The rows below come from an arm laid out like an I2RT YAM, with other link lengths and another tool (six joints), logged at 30 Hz.
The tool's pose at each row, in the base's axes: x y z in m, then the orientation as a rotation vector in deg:
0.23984 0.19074 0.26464 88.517 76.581 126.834
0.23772 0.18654 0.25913 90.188 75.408 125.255
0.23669 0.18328 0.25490 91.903 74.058 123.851
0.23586 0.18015 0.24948 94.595 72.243 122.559
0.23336 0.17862 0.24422 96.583 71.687 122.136
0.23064 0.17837 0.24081 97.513 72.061 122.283
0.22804 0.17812 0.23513 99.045 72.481 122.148
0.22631 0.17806 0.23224 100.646 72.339 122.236
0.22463 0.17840 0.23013 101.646 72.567 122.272
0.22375 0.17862 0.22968 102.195 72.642 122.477
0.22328 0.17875 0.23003 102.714 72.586 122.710
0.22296 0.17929 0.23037 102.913 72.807 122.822
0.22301 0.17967 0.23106 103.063 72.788 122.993
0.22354 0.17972 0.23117 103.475 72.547 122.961
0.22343 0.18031 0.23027 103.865 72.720 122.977
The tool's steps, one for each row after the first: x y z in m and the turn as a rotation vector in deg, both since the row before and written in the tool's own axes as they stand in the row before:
-0.00513 -0.00218 -0.00463 -0.431 -1.746 0.257
-0.00434 -0.00140 -0.00297 -0.512 -1.680 0.422
-0.00528 -0.00219 -0.00268 -0.485 -1.954 1.195
-0.00374 -0.00355 -0.00312 0.261 -0.903 1.131
-0.00168 -0.00313 -0.00254 0.603 -0.053 0.658
-0.00345 -0.00461 -0.00243 0.818 -0.368 0.905
-0.00162 -0.00254 -0.00151 0.480 -0.342 1.122
-0.00088 -0.00226 -0.00123 0.520 -0.157 0.662
0.00005 -0.00080 -0.00062 0.274 0.028 0.462
0.00049 -0.00007 -0.00034 0.177 0.029 0.469
0.00066 -0.00028 0.00001 0.238 0.073 0.167
0.00073 0.00020 0.00023 0.063 0.077 0.187
-0.00005 0.00027 0.00047 -0.023 -0.156 0.283
-0.00037 -0.00099 0.00025 0.261 -0.041 0.251

